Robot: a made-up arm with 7 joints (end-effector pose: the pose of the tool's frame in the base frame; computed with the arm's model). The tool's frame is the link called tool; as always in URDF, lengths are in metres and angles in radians.
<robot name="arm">
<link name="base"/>
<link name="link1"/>
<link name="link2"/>
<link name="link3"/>
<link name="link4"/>
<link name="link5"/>
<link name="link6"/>
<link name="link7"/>
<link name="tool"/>
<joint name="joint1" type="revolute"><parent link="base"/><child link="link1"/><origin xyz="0 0 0.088" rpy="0 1.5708 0"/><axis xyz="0 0 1"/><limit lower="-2.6" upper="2.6"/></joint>
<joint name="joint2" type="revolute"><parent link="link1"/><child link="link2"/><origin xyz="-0.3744 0.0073 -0.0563" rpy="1.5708 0 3.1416"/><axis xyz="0 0 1"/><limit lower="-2.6" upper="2.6"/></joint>
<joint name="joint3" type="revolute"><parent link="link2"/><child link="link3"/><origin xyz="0.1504 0.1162 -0.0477" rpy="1.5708 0 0"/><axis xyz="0 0 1"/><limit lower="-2.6" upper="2.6"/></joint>
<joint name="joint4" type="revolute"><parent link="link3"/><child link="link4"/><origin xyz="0.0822 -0.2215 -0.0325" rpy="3.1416 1.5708 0"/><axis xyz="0 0 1"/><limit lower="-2.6" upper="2.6"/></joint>
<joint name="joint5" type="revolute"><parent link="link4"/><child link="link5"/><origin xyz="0.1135 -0.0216 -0.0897" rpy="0 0 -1.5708"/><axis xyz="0 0 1"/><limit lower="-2.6" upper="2.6"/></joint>
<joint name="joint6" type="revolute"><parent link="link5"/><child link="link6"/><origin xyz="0.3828 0.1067 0.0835" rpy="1.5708 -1.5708 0"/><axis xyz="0 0 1"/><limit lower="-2.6" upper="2.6"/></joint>
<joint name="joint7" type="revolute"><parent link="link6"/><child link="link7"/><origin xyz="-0.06 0.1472 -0.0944" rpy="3.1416 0 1.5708"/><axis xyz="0 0 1"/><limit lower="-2.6" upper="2.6"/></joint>
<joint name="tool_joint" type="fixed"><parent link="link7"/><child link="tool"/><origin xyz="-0.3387 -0.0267 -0.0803" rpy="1.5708 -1.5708 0"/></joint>
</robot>
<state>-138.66 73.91 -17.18 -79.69 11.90 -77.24 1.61</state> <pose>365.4 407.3 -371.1 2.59 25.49 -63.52</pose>
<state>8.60 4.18 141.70 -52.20 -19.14 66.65 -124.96</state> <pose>136.8 88.5 382.1 28.15 39.08 -63.85</pose>
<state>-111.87 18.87 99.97 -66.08 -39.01 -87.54 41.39</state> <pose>46.1 387.8 -229.0 -49.13 24.51 -129.23</pose>
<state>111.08 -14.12 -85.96 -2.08 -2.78 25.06 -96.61</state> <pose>285.1 -522.7 -57.9 74.60 -6.18 -19.44</pose>
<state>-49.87 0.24 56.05 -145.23 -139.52 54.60 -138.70</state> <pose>30.3 737.9 653.5 51.44 -54.11 56.47</pose>
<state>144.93 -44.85 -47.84 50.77 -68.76 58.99 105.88</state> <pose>-428.0 -386.1 -859.7 -112.26 69.57 17.04</pose>
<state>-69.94 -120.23 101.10 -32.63 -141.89 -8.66 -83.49</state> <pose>-658.6 60.5 259.5 123.16 -51.65 -44.73</pose>
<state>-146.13 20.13 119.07 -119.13 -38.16 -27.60 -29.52</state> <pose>-76.0 315.5 -977.4 -4.33 -128.57 110.50</pose>
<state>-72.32 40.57 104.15 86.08 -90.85 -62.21 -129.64</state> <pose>234.8 181.9 533.7 108.68 -35.62 -39.85</pose>
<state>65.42 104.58 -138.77 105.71 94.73 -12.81 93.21</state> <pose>-474.2 -462.3 267.9 -119.54 68.48 -38.28</pose>
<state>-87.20 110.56 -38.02 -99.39 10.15 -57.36 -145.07</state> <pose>-95.8 592.3 -61.8 -68.94 53.80 24.17</pose>
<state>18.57 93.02 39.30 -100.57 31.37 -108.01 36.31</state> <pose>154.2 -46.6 377.2 -69.66 -136.44 59.40</pose>
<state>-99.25 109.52 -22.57 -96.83 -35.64 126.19 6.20</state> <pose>-50.0 659.7 224.8 -81.30 17.77 64.29</pose>
